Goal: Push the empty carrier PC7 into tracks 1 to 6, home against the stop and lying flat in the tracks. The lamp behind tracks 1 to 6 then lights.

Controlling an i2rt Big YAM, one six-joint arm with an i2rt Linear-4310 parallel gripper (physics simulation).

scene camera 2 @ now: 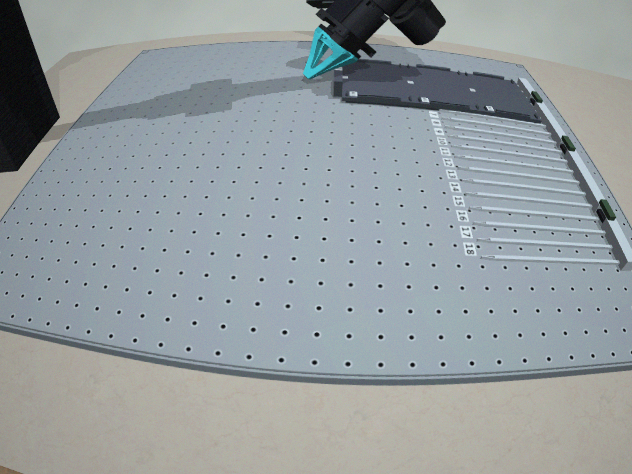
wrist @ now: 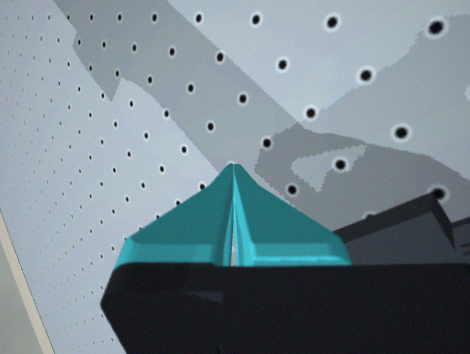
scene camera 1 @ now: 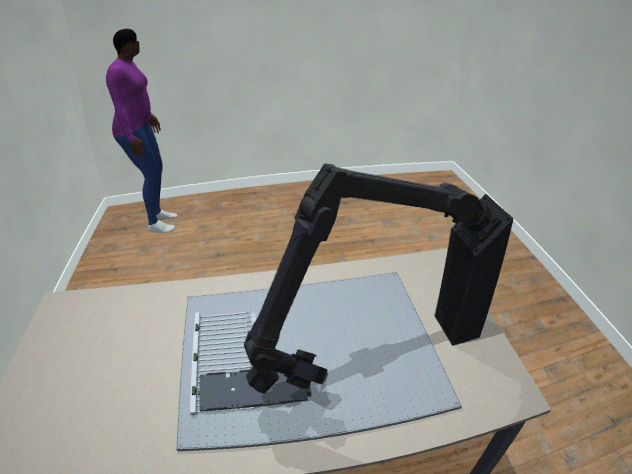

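Where they show: gripper, between the fingertips: [scene camera 2: 306, 76] [wrist: 233, 176]; arm's base, origin of its link: [scene camera 1: 481, 222].
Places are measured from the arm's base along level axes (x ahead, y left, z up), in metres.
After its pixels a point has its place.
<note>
The carrier PC7 [scene camera 1: 219, 395] @(x 0.806, y 0.046, z -0.389 m) [scene camera 2: 439, 89] @(x 0.702, y 0.026, z -0.389 m) is a long dark grey tray with small white labels. It lies over tracks 1 to 6 and looks flat; its far end is close to the white stop rail [scene camera 1: 195, 342] @(x 0.854, y -0.183, z -0.383 m) [scene camera 2: 587, 176] @(x 0.853, y -0.186, z -0.384 m), and whether it touches is unclear. Its near end sticks out past the tracks and partly shows in the wrist view [wrist: 405, 227] @(x 0.551, y 0.106, z -0.370 m). The lamp [scene camera 1: 193, 390] @(x 0.879, y 0.019, z -0.378 m) [scene camera 2: 537, 96] @(x 0.877, y 0.013, z -0.378 m) behind these tracks is dark green, unlit. My gripper [scene camera 2: 306, 76] @(x 0.501, y 0.055, z -0.385 m) [wrist: 233, 176] @(x 0.501, y 0.055, z -0.385 m) is shut and empty, its teal fingertips just outside the carrier's near end wall. Contact there is not clear.
Tracks 7 to 18 [scene camera 2: 551, 259] @(x 0.731, y -0.304, z -0.396 m) lie beside the carrier, with two more dark green lamps [scene camera 2: 568, 142] @(x 0.858, y -0.119, z -0.378 m) [scene camera 2: 607, 209] @(x 0.839, y -0.253, z -0.378 m) behind them. The perforated grey plate [scene camera 1: 357, 316] @(x 0.308, y -0.162, z -0.399 m) [scene camera 2: 265, 255] @(x 0.449, y -0.274, z -0.399 m) lies on the beige table [scene camera 1: 102, 346] @(x 1.212, y -0.267, z -0.412 m). A person [scene camera 1: 130, 96] stands beyond the table.
</note>
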